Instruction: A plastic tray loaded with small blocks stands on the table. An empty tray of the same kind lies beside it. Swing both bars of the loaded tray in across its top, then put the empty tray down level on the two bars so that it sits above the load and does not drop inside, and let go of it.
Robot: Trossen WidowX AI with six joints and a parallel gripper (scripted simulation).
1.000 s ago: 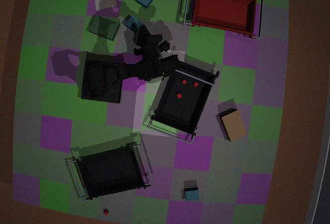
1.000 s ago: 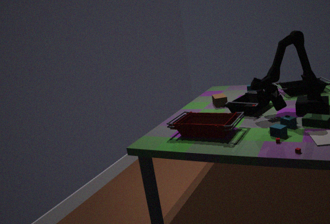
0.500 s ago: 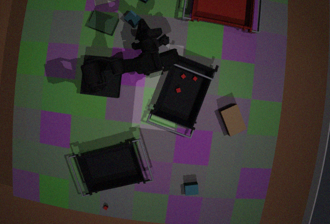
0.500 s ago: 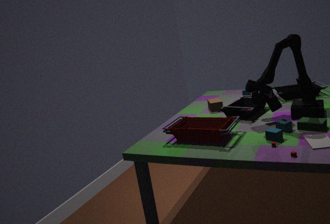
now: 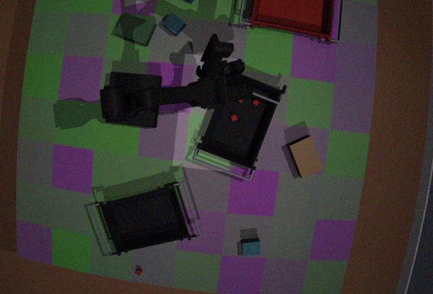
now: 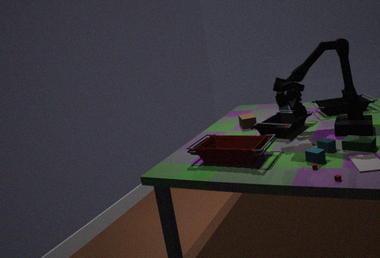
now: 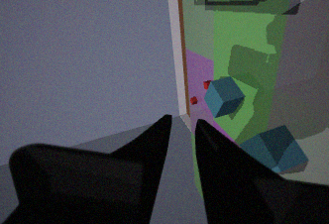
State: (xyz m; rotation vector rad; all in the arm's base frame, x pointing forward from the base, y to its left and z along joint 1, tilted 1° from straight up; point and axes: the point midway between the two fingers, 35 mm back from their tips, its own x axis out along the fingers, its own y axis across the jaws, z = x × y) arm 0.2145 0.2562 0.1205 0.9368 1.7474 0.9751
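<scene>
Right now my gripper tip is 4 cm past the black tray, 64 cm to the left of it and 13 cm above it. Round my gripper tip: green box: 27 cm behind, 3 cm to the right, 15 cm below; then tan box: 41 cm ahead, 26 cm to the right, 14 cm below; then white sheet: 34 cm behind, 13 cm to the left, 17 cm below.
</scene>
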